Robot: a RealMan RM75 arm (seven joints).
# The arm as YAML. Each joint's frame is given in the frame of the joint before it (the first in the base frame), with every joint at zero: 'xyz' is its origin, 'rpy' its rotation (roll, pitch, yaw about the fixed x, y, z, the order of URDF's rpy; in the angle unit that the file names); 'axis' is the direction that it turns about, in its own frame. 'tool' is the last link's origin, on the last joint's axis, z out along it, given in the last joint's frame.
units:
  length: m
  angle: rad
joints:
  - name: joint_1
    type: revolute
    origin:
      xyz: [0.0, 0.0, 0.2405]
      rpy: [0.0, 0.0, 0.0]
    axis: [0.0, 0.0, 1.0]
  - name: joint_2
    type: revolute
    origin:
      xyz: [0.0, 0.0, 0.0]
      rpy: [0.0, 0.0, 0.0]
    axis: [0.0, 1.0, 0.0]
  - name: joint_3
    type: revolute
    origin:
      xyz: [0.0, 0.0, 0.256]
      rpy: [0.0, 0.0, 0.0]
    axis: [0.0, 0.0, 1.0]
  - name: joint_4
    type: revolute
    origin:
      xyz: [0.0, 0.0, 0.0]
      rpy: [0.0, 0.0, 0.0]
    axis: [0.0, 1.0, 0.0]
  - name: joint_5
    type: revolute
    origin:
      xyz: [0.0, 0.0, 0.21]
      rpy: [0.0, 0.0, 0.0]
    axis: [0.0, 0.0, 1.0]
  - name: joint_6
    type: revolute
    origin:
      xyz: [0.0, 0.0, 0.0]
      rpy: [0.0, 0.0, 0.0]
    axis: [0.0, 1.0, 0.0]
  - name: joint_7
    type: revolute
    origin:
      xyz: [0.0, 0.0, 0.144]
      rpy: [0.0, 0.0, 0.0]
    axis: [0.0, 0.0, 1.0]
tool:
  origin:
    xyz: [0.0, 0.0, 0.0]
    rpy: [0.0, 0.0, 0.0]
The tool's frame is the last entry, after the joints.
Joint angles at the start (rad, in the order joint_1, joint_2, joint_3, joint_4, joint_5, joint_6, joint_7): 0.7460, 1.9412, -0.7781, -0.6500, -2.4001, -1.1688, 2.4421
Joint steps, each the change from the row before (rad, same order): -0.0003, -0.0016, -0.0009, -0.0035, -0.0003, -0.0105, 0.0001; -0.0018, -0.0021, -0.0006, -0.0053, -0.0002, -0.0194, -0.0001; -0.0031, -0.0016, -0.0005, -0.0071, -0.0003, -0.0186, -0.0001; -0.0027, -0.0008, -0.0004, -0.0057, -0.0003, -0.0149, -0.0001; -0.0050, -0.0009, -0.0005, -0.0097, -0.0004, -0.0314, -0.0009; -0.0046, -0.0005, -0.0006, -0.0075, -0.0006, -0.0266, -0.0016; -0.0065, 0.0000, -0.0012, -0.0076, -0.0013, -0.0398, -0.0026; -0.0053, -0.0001, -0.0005, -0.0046, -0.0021, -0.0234, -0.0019; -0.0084, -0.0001, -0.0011, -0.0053, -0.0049, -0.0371, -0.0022; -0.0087, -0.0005, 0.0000, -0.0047, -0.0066, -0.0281, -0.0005; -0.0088, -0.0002, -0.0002, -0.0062, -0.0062, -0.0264, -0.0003
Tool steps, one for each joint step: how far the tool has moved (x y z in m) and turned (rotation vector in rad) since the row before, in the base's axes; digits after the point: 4 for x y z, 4 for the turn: -0.0006, -0.0007, 0.0007, -0.0070, 0.0007, 0.0024; -0.0006, -0.0018, 0.0007, -0.0136, 0.0031, 0.0023; -0.0003, -0.0019, 0.0009, -0.0120, 0.0025, 0.0021; -0.0002, -0.0017, 0.0005, -0.0099, 0.0022, 0.0015; -0.0005, -0.0038, 0.0003, -0.0228, 0.0062, 0.0027; -0.0002, -0.0035, 0.0000, -0.0204, 0.0050, 0.0022; -0.0001, -0.0058, -0.0009, -0.0337, 0.0088, 0.0015; 0.0007, -0.0039, -0.0004, -0.0201, 0.0039, -0.0005; 0.0015, -0.0066, -0.0009, -0.0338, 0.0057, -0.0032; 0.0024, -0.0057, -0.0002, -0.0252, 0.0022, -0.0063; 0.0022, -0.0053, 0.0001, -0.0228, 0.0016, -0.0057
